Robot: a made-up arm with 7 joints.
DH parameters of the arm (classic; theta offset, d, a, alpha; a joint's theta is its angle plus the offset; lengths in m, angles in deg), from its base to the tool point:
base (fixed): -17.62 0 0.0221 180
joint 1: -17.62 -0.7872 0.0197 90
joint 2: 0 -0.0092 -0.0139 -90
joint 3: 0 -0.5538 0.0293 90
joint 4: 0 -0.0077 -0.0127 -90
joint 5: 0 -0.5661 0.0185 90
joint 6: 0 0.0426 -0.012 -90
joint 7: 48.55 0 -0.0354 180
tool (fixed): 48.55 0.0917 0 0
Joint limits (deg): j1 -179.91..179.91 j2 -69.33..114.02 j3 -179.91..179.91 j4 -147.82..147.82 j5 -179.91..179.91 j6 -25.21..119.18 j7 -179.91..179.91
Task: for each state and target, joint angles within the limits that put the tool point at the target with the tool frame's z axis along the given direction. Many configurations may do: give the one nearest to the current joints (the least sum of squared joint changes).
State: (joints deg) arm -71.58 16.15 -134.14 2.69 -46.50 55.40 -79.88
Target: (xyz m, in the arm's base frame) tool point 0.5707 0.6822 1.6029 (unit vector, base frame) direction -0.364 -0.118 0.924
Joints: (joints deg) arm -56.11 49.15 -125.37 -9.60 -37.84 75.35 -80.82
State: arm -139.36 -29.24 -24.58 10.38 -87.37 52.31 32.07
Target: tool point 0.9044 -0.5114 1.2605 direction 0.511 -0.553 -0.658
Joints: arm -138.77 -53.76 -51.39 -17.63 -119.31 68.28 36.85
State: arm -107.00 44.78 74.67 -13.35 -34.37 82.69 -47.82
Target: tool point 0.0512 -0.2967 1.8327 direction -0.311 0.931 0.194
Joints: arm -146.06 -6.81 56.13 -35.72 -21.68 117.85 -53.59
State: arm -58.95 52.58 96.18 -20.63 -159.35 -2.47 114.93
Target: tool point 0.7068 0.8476 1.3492 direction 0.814 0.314 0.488
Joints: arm -61.01 66.31 96.44 16.86 -160.20 -19.70 114.60
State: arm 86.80 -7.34 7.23 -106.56 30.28 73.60 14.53
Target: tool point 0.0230 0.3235 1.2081 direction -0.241 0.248 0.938
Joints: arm 80.44 25.21 3.23 -132.88 13.49 91.28 16.01
